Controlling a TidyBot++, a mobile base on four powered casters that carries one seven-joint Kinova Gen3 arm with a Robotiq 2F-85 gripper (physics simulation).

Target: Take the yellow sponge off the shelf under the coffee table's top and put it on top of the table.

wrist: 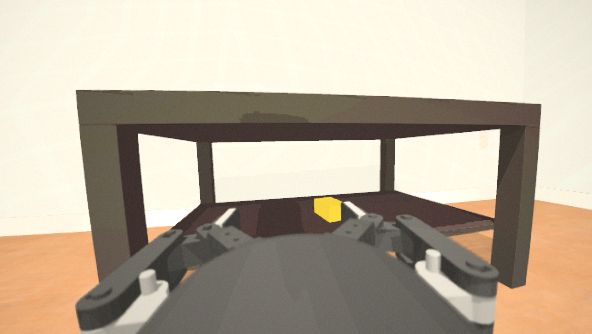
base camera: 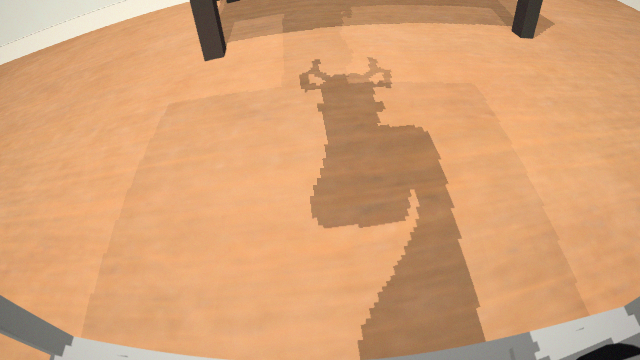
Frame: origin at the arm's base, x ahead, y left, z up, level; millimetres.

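Where they show: gripper, fingertip midpoint: (wrist: pixel 290 216).
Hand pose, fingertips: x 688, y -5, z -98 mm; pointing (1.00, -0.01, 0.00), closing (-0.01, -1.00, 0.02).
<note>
After its pixels a point has its place.
The yellow sponge (wrist: pixel 327 209) {x 1054, y -120, z -212 mm} sits on the dark lower shelf (wrist: pixel 285 215) {x 1119, y 1, z -246 mm} of the coffee table, right of the middle in the wrist view, beside the tip of the right finger in the picture. The coffee table (wrist: pixel 310 107) {x 854, y -48, z 30 mm} stands ahead with its dark top above the shelf. My gripper (wrist: pixel 290 216) {x 688, y -5, z -98 mm} is open and empty, pointing level toward the opening between top and shelf, apart from the sponge. The table's top surface is hidden at this height. In the base camera view the sponge does not show.
The table's front legs (wrist: pixel 102 200) {x 816, y 272, z -108 mm} (wrist: pixel 515 210) {x 921, y -550, z -197 mm} stand left and right of the opening; their lower ends also show in the base camera view, the left leg (base camera: pixel 208 32) {x 816, y 267, z -322 mm} and the right leg (base camera: pixel 527 17) {x 914, y -559, z -330 mm}. A pale wall (wrist: pixel 300 45) {x 1546, y -103, z 508 mm} stands behind the table. The arm's shadow lies on the wooden floor (base camera: pixel 225 200) {x 387, y 150, z -396 mm}.
</note>
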